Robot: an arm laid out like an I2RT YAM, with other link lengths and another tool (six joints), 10 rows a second.
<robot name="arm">
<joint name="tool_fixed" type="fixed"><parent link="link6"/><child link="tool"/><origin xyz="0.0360 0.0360 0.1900" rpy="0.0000 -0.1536 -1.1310"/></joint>
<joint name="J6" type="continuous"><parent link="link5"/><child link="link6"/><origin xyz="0.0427 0.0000 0.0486" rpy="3.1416 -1.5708 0.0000"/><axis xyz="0 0 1"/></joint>
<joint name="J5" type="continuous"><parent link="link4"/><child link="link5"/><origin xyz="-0.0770 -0.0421 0.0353" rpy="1.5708 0.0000 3.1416"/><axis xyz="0 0 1"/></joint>
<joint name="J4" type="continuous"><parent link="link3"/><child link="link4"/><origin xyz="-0.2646 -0.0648 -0.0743"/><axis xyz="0 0 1"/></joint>
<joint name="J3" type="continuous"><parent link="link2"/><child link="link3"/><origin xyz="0.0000 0.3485 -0.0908" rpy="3.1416 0.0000 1.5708"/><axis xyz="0 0 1"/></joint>
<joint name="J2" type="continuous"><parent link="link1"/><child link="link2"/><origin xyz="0.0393 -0.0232 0.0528" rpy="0.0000 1.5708 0.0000"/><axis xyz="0 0 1"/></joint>
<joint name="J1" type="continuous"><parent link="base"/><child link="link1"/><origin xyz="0.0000 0.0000 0.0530" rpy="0.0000 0.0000 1.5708"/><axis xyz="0 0 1"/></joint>
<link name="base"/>
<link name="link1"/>
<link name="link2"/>
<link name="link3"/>
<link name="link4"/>
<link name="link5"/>
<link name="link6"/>
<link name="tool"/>
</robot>
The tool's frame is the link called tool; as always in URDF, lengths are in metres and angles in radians. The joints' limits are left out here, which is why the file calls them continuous.
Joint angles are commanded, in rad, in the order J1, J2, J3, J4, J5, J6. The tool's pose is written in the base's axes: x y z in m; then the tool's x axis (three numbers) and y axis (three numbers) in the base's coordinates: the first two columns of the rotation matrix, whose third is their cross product. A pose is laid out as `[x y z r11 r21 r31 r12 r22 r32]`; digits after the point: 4 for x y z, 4 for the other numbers.
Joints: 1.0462, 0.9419, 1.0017, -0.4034, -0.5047, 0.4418
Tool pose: [0.0338 0.3420 0.3591 0.4899 -0.1041 -0.8656 -0.8680 -0.1512 -0.4730]
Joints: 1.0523, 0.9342, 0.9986, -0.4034, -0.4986, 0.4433
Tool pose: [0.0321 0.3406 0.3596 0.4921 -0.1015 -0.8646 -0.8667 -0.1497 -0.4758]
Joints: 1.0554, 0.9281, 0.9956, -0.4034, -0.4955, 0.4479
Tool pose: [0.0309 0.3395 0.3599 0.4903 -0.1002 -0.8658 -0.8679 -0.1477 -0.4744]
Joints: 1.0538, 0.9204, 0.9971, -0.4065, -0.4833, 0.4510
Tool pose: [0.0332 0.3380 0.3616 0.4919 -0.1042 -0.8644 -0.8682 -0.1339 -0.4779]
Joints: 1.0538, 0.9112, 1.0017, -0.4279, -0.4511, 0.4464
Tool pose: [0.0384 0.3349 0.3596 0.4970 -0.1289 -0.8582 -0.8670 -0.1144 -0.4849]
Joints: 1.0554, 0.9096, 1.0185, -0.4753, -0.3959, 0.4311
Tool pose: [0.0481 0.3310 0.3536 0.5041 -0.1819 -0.8442 -0.8635 -0.0926 -0.4957]
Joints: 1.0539, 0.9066, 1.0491, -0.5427, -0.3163, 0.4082
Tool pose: [0.0632 0.3233 0.3482 0.5148 -0.2553 -0.8184 -0.8532 -0.0586 -0.5183]
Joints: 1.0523, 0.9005, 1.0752, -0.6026, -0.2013, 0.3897
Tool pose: [0.0861 0.3125 0.3423 0.5192 -0.3477 -0.7808 -0.8331 -0.0018 -0.5532]
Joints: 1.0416, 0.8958, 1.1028, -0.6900, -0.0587, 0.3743
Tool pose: [0.1153 0.2918 0.3295 0.4945 -0.4783 -0.7258 -0.8066 0.0586 -0.5882]
